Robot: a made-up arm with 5 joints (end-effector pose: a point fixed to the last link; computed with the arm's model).
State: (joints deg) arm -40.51 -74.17 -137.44 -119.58 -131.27
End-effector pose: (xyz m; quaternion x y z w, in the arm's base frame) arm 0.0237 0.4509 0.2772 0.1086 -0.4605 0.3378 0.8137
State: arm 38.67 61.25 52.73 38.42 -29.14
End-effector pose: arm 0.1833 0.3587 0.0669 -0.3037 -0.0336 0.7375 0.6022
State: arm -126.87 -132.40 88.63 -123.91 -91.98
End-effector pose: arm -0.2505 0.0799 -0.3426 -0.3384 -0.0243 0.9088 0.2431
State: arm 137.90 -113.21 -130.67 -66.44 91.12
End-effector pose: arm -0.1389 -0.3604 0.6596 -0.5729 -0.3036 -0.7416 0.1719
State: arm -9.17 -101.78 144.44 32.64 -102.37
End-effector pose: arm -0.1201 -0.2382 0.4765 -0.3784 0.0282 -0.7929 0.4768
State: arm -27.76 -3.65 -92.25 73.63 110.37
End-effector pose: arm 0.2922 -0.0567 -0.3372 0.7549 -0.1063 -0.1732 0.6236
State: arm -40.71 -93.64 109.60 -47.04 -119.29
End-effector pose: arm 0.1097 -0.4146 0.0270 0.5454 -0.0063 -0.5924 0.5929
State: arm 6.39 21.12 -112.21 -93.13 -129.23
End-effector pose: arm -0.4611 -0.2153 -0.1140 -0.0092 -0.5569 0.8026 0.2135
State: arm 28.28 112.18 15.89 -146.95 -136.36
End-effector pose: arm -0.2447 0.1688 -0.1310 0.2389 0.8799 -0.2331 0.3382
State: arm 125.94 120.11 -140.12 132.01 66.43
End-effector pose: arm -0.0867 -0.1552 0.5843 -0.2009 0.5634 -0.7142 0.3636
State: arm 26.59 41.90 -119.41 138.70 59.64
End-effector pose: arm 0.0259 -0.1492 -0.0508 0.7243 0.5121 -0.0012 0.4617
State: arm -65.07 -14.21 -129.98 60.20 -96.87
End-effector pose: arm -0.5416 -0.0722 -0.0442 -0.0507 -0.3698 -0.8522 0.3667
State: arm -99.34 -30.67 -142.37 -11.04 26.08
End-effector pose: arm -0.5960 0.5658 0.2550 0.4692 0.6571 0.5449 0.2261
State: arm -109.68 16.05 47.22 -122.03 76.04
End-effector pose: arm -0.0237 -0.0473 -0.3941 0.1932 0.3990 -0.8346 0.3270
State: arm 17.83 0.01 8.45 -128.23 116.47
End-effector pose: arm 0.2588 -0.1646 0.5113 -0.7504 -0.4644 -0.4623 0.0867
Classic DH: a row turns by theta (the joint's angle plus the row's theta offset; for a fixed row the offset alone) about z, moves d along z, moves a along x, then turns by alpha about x. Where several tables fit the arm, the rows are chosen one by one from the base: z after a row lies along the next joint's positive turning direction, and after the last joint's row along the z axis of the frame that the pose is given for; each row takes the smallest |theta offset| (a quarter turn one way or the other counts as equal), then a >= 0, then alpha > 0; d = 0 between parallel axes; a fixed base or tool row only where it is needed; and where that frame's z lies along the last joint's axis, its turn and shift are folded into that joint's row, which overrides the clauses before.
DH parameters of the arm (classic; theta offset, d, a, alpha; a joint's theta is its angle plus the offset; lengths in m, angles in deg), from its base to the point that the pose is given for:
base (fixed): -90 0.1707 0 90
joint 1: 0 -0.0321 0.1961 -90
joint 2: -90 -0.1045 0.0606 -90
joint 3: 0 0.085 -0.312 90
joint 4: 0 -0.057 -0.0457 -90
joint 5: 0 -0.0094 -0.3833 90
tool (fixed): 180 -0.103 0 0

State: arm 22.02 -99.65 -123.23 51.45 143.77
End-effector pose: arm -0.2110 -0.3403 -0.1147 0.0133 -0.5040 -0.7883 0.3526
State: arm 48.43 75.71 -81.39 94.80 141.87
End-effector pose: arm 0.3613 -0.3028 -0.0614 0.4258 0.1968 0.0701 0.8803
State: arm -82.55 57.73 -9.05 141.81 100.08
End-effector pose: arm 0.1927 -0.1927 0.1736 -0.5494 0.2638 -0.5541 0.5670
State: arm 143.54 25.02 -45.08 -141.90 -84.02
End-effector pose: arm -0.0644 -0.1230 0.8953 -0.2372 -0.6861 -0.6008 0.3347
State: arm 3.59 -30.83 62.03 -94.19 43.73
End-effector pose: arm -0.2486 -0.5711 0.4235 -0.0384 -0.5793 -0.7886 0.2027
